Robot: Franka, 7 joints.
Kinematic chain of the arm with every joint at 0, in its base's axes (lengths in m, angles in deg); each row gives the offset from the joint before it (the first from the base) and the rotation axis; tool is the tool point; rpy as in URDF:
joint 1: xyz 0 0 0.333 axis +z
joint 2: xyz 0 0 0 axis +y
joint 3: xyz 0 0 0.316 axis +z
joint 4: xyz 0.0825 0 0 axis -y
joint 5: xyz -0.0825 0 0.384 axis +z
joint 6: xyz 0 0 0 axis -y
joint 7: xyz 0.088 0 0 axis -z
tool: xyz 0 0 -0.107 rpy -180 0 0
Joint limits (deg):
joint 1: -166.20..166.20
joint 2: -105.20..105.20
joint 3: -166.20..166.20
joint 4: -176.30..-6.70
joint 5: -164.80..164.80
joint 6: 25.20..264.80
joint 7: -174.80..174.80
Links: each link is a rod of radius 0.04 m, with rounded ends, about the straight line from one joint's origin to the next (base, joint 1, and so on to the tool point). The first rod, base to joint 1, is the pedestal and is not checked.
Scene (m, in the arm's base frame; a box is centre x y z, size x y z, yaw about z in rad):
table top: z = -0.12
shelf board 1: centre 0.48 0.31 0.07 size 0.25 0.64 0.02 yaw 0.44
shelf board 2: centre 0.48 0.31 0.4 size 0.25 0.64 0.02 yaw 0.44
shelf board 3: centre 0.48 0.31 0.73 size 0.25 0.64 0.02 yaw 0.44
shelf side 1: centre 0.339 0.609 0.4 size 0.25 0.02 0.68 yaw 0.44
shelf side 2: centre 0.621 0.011 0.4 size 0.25 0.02 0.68 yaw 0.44
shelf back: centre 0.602 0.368 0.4 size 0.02 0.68 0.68 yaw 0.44
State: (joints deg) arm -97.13 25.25 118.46 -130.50 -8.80 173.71 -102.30
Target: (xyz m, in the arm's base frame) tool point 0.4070 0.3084 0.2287
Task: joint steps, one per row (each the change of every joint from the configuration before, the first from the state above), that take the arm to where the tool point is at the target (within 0.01 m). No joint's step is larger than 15 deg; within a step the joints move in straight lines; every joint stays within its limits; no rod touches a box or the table.
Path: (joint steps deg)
1: -7.36 13.56 5.30 -10.86 -1.96 2.38 0.00
2: -7.36 13.56 5.29 -10.87 -1.96 2.38 0.00
3: -7.36 13.56 5.30 -10.86 -1.96 2.38 0.00
4: 11.73 -1.60 -12.25 -2.31 2.07 -5.08 0.00
5: 11.74 -1.59 -12.24 -2.31 2.08 -5.09 0.00
6: 11.73 -1.59 -12.25 -2.31 2.07 -5.09 0.00
7: 11.73 -1.59 -12.24 -2.31 2.08 -5.09 0.00
8: 10.13 -1.55 -3.84 11.05 0.83 1.25 0.00
9: 10.13 -1.56 -3.84 11.04 0.83 1.25 0.00
10: 10.14 -1.55 -3.83 11.04 0.83 1.25 0.00

